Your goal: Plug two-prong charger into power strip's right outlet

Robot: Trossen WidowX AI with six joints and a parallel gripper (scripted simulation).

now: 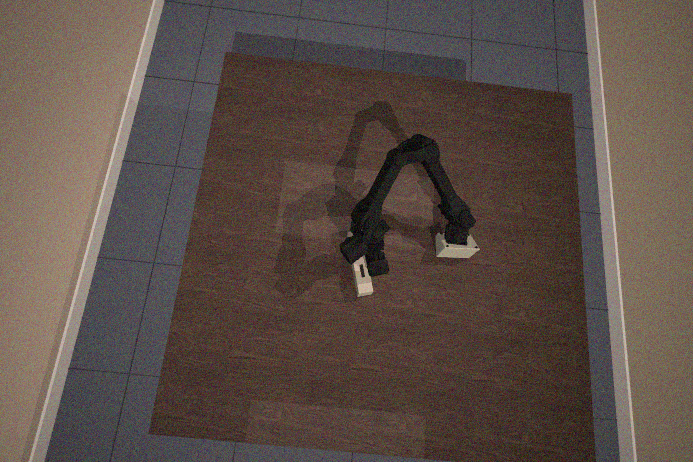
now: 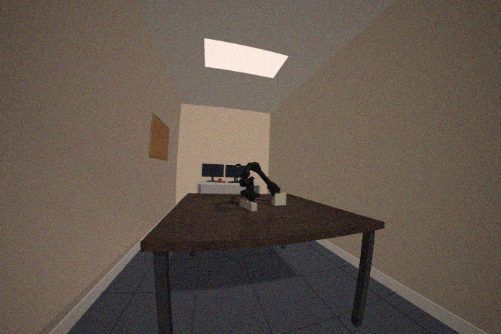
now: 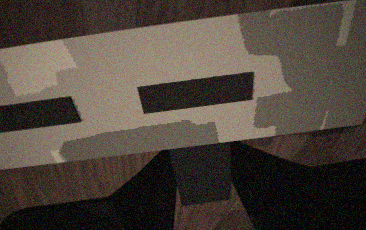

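The black two-prong charger lies 20 mm ahead of my gripper tip, 10 mm to the left of it and 10 mm above it.
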